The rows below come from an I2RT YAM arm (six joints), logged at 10 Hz.
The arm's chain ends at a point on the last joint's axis. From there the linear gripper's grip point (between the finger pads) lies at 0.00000 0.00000 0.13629 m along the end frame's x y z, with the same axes.
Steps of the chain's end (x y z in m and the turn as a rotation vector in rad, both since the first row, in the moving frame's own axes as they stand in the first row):
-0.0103 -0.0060 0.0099 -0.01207 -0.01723 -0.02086
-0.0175 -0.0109 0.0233 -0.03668 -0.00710 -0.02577
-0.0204 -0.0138 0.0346 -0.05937 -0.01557 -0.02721
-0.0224 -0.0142 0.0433 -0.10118 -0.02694 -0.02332
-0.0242 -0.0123 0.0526 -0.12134 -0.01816 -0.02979
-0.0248 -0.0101 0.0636 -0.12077 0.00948 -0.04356
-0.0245 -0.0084 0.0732 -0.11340 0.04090 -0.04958
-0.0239 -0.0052 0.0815 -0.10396 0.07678 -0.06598
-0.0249 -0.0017 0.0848 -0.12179 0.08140 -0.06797
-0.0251 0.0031 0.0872 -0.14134 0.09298 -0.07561
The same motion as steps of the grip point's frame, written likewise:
-0.0126 -0.0043 0.0099 -0.01207 -0.01723 -0.02086
-0.0184 -0.0059 0.0232 -0.03668 -0.00710 -0.02577
-0.0224 -0.0057 0.0343 -0.05937 -0.01557 -0.02721
-0.0259 -0.0004 0.0426 -0.10118 -0.02694 -0.02332
-0.0264 0.0042 0.0516 -0.12134 -0.01816 -0.02979
-0.0232 0.0063 0.0626 -0.12077 0.00948 -0.04356
-0.0186 0.0069 0.0722 -0.11340 0.04090 -0.04958
-0.0130 0.0086 0.0804 -0.10396 0.07678 -0.06598
-0.0133 0.0145 0.0833 -0.12179 0.08140 -0.06797
-0.0118 0.0218 0.0853 -0.14134 0.09298 -0.07561

